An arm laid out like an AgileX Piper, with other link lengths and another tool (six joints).
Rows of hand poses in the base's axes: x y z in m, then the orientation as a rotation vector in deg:
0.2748 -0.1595 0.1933 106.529 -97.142 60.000
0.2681 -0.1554 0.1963 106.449 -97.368 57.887
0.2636 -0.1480 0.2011 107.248 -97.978 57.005
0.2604 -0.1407 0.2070 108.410 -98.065 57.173
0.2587 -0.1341 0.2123 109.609 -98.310 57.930
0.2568 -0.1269 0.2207 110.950 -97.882 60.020
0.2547 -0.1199 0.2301 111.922 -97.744 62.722
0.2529 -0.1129 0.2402 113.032 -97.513 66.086
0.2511 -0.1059 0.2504 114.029 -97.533 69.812
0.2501 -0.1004 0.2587 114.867 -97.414 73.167
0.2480 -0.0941 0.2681 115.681 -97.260 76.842
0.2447 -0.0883 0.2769 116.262 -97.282 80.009
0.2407 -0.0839 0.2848 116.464 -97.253 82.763
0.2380 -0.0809 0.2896 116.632 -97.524 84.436
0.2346 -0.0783 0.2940 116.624 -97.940 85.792
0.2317 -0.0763 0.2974 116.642 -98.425 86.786
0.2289 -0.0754 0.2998 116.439 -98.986 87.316
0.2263 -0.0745 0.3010 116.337 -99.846 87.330
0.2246 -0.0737 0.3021 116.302 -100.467 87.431
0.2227 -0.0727 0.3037 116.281 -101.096 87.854
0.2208 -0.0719 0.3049 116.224 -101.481 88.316
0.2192 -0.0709 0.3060 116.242 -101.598 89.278
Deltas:
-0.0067 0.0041 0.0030 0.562 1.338 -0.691
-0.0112 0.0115 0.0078 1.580 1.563 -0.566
-0.0144 0.0188 0.0137 2.227 1.291 0.225
-0.0161 0.0254 0.0190 2.864 0.538 1.152
-0.0180 0.0326 0.0274 2.878 -0.807 2.707
-0.0201 0.0396 0.0368 2.773 -2.670 4.101
-0.0219 0.0466 0.0469 2.604 -4.960 5.789
-0.0237 0.0536 0.0571 2.527 -7.608 7.435
-0.0247 0.0591 0.0654 2.400 -9.931 8.920
-0.0268 0.0654 0.0748 2.254 -12.462 10.492
-0.0301 0.0712 0.0836 2.210 -14.705 11.733
-0.0341 0.0756 0.0915 2.011 -16.610 12.644
-0.0368 0.0786 0.0963 2.109 -17.894 13.148
-0.0402 0.0812 0.1007 2.236 -19.004 13.418
-0.0431 0.0832 0.1041 2.458 -19.893 13.584
-0.0459 0.0841 0.1065 2.642 -20.474 13.464
-0.0485 0.0850 0.1077 3.108 -20.832 13.178
-0.0502 0.0858 0.1088 3.460 -21.157 13.023
-0.0521 0.0868 0.1104 3.800 -21.708 12.969
-0.0540 0.0876 0.1116 3.970 -22.180 12.970
-0.0556 0.0886 0.1127 3.982 -22.890 13.232

